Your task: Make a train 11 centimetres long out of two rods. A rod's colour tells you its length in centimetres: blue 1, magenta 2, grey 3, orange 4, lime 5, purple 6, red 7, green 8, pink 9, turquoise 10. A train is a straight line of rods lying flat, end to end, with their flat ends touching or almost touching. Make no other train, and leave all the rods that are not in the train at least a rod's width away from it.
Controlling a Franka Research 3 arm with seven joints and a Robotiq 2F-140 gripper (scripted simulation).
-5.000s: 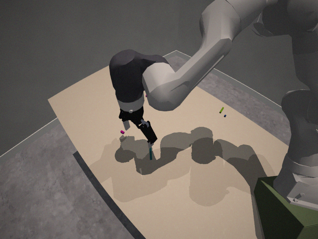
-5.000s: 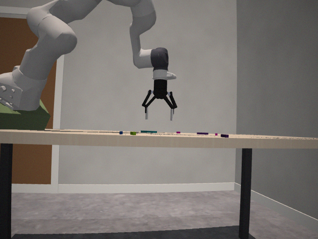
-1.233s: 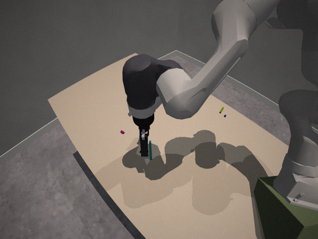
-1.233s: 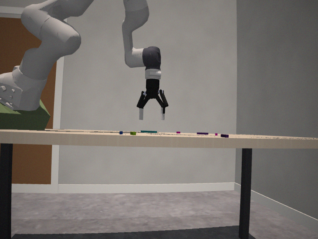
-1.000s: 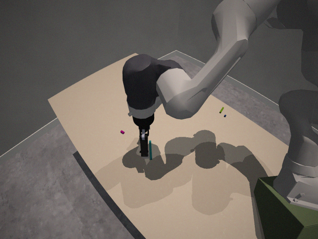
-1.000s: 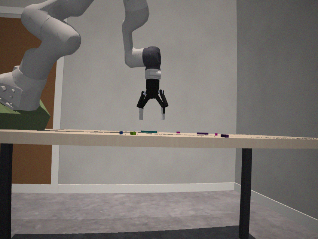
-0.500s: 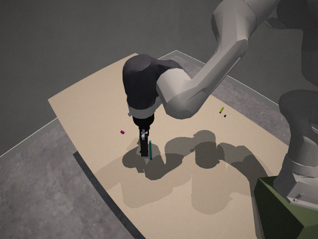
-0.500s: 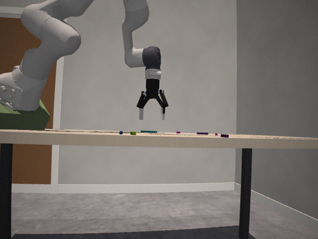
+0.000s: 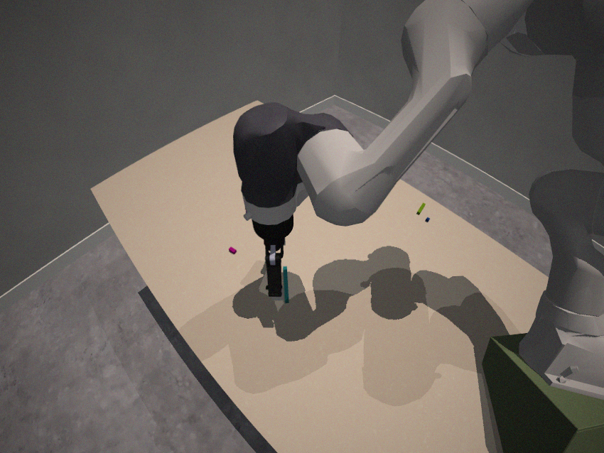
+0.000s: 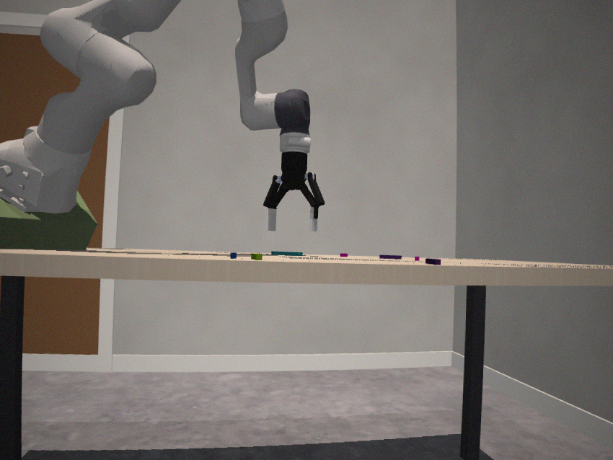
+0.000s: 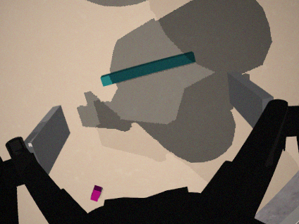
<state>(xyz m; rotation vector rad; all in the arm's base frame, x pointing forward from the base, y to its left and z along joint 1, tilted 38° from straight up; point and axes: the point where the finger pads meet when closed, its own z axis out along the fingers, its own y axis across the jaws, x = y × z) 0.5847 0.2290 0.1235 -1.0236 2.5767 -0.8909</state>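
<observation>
Now: the blue rod 240 mm behind my hand, 440 mm to the right of it and 80 mm below it. From my hand the other things lie so: lime rod 210 mm behind, 470 mm to the right, 80 mm below; then turquoise rod 10 mm behind, 80 mm below.
</observation>
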